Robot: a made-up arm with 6 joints. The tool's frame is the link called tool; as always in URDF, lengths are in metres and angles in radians. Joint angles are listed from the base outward.
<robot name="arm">
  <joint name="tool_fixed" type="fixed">
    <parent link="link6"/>
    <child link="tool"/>
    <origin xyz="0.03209 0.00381 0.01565" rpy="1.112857 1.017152 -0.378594"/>
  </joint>
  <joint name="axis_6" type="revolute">
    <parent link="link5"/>
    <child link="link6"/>
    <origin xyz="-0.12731 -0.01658 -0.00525" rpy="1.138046 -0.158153 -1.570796"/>
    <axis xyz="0 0 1"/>
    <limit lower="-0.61" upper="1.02"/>
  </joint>
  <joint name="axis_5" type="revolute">
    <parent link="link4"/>
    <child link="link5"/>
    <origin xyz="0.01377 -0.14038 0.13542" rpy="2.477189 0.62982 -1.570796"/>
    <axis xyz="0 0 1"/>
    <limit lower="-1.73" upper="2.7"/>
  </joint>
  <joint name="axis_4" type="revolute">
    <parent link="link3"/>
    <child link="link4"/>
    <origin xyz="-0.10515 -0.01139 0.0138" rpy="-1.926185 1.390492 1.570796"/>
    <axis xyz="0 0 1"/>
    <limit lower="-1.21" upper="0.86"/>
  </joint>
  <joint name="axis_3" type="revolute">
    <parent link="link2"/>
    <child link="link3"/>
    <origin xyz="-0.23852 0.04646 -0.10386" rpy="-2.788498 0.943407 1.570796"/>
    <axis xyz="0 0 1"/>
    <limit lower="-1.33" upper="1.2"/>
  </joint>
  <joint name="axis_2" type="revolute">
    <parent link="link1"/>
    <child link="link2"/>
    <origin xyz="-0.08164 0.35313 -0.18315" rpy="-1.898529 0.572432 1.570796"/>
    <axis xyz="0 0 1"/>
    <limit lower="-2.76" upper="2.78"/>
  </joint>
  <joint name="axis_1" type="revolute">
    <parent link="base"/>
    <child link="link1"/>
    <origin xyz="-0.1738 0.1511 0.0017" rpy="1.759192 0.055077 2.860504"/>
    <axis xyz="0 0 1"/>
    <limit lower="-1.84" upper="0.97"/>
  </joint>
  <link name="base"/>
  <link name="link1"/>
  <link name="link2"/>
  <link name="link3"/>
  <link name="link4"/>
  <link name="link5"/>
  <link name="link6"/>
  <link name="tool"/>
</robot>
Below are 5 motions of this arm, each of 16 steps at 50 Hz.
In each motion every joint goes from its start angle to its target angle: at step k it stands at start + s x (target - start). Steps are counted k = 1, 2, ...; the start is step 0. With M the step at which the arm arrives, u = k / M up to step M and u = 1 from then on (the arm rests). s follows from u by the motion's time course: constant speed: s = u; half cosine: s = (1 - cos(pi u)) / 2; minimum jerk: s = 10 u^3 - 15 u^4 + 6 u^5.
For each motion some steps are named. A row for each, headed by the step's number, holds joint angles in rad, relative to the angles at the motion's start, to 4 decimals.
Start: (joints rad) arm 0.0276 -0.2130 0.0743 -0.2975 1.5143 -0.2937
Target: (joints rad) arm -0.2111 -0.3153 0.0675 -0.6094 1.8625 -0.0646
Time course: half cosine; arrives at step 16
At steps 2, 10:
2: -0.0091 -0.0039 -0.0003 -0.0119 0.0133 0.0087
10: -0.1650 -0.0707 -0.0047 -0.2156 0.2407 0.1584

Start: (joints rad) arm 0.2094 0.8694 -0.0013 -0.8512 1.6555 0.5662
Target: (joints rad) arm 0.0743 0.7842 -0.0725 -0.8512 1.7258 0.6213
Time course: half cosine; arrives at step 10
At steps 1, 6, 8, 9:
1: -0.0033 -0.0021 -0.0017 0.0000 0.0017 0.0013
6: -0.0884 -0.0558 -0.0466 0.0000 0.0460 0.0361
8: -0.1222 -0.0771 -0.0644 0.0000 0.0636 0.0498
9: -0.1318 -0.0831 -0.0695 0.0000 0.0686 0.0538

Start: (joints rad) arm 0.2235 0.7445 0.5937 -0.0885 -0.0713 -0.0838
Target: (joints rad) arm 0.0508 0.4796 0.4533 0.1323 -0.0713 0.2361
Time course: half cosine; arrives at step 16
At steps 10, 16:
10: -0.1194 -0.1831 -0.0971 0.1526 0.0000 0.2212
16: -0.1727 -0.2649 -0.1404 0.2208 0.0000 0.3199

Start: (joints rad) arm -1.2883 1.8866 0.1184 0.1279 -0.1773 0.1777
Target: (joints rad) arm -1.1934 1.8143 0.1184 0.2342 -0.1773 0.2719
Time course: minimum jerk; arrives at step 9
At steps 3, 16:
3: 0.0199 -0.0152 0.0000 0.0223 0.0000 0.0198
16: 0.0949 -0.0723 0.0000 0.1063 0.0000 0.0942

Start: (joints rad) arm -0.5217 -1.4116 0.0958 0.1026 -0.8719 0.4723
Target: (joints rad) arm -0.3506 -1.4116 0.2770 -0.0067 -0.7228 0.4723
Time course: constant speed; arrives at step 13
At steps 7, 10, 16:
7: 0.0921 0.0000 0.0976 -0.0589 0.0803 0.0000
10: 0.1316 0.0000 0.1394 -0.0841 0.1147 0.0000
16: 0.1711 0.0000 0.1812 -0.1093 0.1491 0.0000

